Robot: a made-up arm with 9 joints. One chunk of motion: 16 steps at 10 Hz.
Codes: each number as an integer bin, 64 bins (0 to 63) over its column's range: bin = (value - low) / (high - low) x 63, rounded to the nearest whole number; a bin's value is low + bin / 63 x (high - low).
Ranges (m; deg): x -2.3..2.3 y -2.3..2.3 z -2.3..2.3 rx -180..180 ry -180..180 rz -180..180
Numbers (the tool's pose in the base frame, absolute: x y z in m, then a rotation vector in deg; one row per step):
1: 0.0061 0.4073 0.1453 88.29 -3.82 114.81
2: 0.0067 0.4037 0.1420 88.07 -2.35 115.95
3: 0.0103 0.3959 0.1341 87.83 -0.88 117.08
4: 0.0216 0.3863 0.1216 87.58 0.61 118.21
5: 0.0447 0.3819 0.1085 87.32 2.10 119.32
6: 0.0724 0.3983 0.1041 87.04 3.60 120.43
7: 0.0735 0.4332 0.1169 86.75 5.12 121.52
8: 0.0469 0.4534 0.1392 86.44 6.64 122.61
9: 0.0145 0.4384 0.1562 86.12 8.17 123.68
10: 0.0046 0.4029 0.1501 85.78 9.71 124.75
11: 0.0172 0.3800 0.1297 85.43 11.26 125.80
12: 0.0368 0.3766 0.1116 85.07 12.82 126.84
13: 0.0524 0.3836 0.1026 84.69 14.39 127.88
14: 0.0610 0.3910 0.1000 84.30 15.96 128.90
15: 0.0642 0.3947 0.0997 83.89 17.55 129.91
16: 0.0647 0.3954 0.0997 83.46 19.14 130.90
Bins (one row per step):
1: 32 37 33 47 31 52
2: 32 37 33 47 31 52
3: 32 37 33 47 31 52
4: 32 37 33 47 32 52
5: 32 37 33 47 32 52
6: 32 37 33 47 32 53
7: 33 37 33 47 32 53
8: 32 38 33 47 33 53
9: 32 38 34 47 33 53
10: 32 37 34 47 33 53
11: 32 37 33 46 33 54
12: 32 37 33 46 34 54
13: 32 37 33 46 34 54
14: 32 37 33 46 34 54
15: 32 37 33 46 35 54
16: 32 37 33 46 35 54

